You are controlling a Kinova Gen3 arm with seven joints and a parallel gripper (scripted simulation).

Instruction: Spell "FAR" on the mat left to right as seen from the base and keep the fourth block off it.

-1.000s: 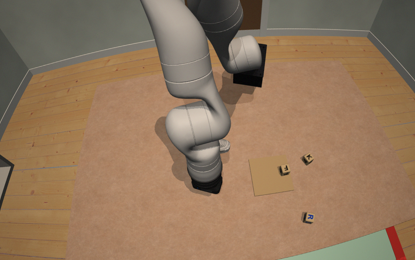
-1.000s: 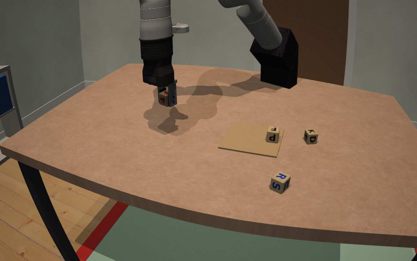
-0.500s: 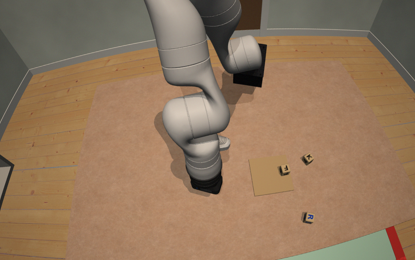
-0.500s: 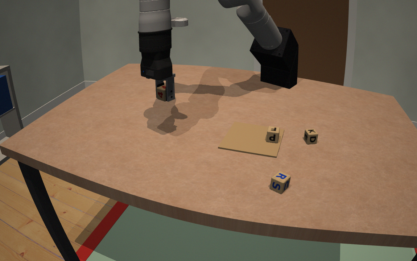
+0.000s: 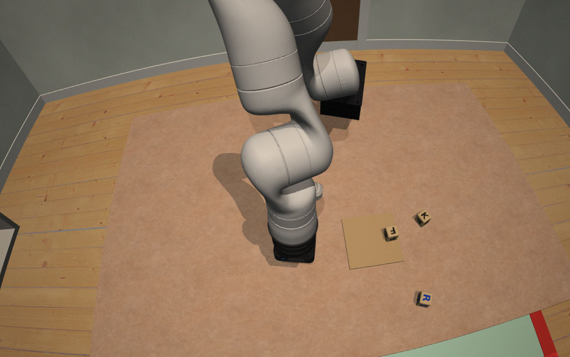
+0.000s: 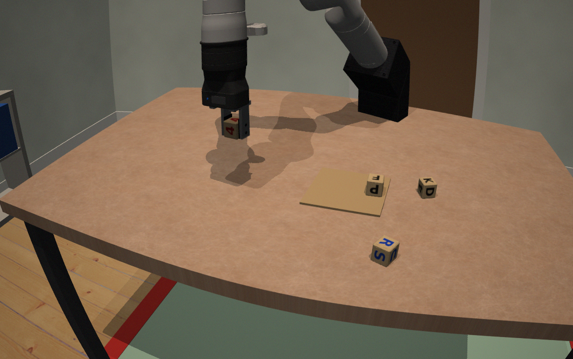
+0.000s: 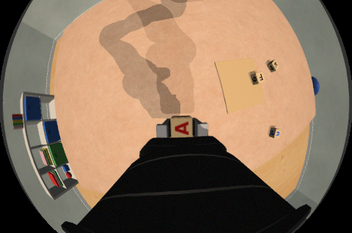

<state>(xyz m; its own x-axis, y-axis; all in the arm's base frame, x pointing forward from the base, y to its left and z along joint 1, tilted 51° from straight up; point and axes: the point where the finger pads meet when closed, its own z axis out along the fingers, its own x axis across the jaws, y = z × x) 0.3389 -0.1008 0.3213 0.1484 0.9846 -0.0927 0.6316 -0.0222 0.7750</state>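
My hand is 190 mm to the right of the tan mat, 120 mm above it and 40 mm past it. The rest, counted from my hand: F block (240 mm to the left, 100 mm below, 40 mm behind); then R block (280 mm to the left, 140 mm ahead, 100 mm below); then K block (340 mm to the left, 100 mm below, 70 mm behind).
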